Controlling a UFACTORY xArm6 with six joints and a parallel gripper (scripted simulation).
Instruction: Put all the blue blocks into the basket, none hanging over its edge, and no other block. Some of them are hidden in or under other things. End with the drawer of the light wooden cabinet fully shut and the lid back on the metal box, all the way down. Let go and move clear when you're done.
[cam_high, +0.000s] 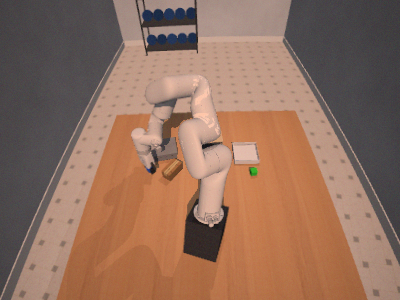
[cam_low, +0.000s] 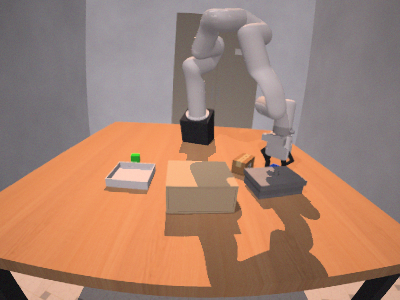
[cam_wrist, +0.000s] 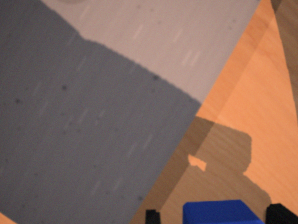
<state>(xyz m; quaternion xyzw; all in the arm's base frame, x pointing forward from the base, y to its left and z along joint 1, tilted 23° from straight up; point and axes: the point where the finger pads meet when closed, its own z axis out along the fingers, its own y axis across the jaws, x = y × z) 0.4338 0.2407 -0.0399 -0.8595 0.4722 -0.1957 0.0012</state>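
My gripper is now 2 cm past the white basket, 56 cm to the left of it and 1 cm above it. From my hand the other things lie so: small brown box (5 cm behind, 12 cm to the right, 2 cm above); then grey metal box (11 cm ahead, 8 cm to the right, 1 cm above); then red block (3 cm behind, 14 cm to the right).
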